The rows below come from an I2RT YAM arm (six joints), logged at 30 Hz.
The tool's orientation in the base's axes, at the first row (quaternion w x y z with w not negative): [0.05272 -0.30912 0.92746 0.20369]
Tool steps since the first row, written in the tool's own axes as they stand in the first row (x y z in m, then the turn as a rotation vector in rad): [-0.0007 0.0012 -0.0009 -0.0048 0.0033 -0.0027]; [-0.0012 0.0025 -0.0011 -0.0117 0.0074 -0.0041]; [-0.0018 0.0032 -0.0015 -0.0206 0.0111 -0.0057]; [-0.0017 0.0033 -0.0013 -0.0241 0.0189 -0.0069]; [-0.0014 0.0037 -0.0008 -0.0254 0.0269 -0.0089]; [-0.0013 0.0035 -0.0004 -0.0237 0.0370 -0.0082]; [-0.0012 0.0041 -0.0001 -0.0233 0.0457 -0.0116]
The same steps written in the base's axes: [-0.0001 0.0009 0.0014 0.0020 0.0039 0.0047]; [-0.0005 0.0020 0.0021 0.0051 0.0101 0.0089]; [-0.0004 0.0027 0.0029 0.0101 0.0171 0.0136]; [-0.0006 0.0028 0.0027 0.0083 0.0242 0.0182]; [-0.0011 0.0031 0.0023 0.0047 0.0299 0.0231]; [-0.0010 0.0031 0.0019 -0.0027 0.0366 0.0255]; [-0.0015 0.0036 0.0018 -0.0081 0.0413 0.0316]
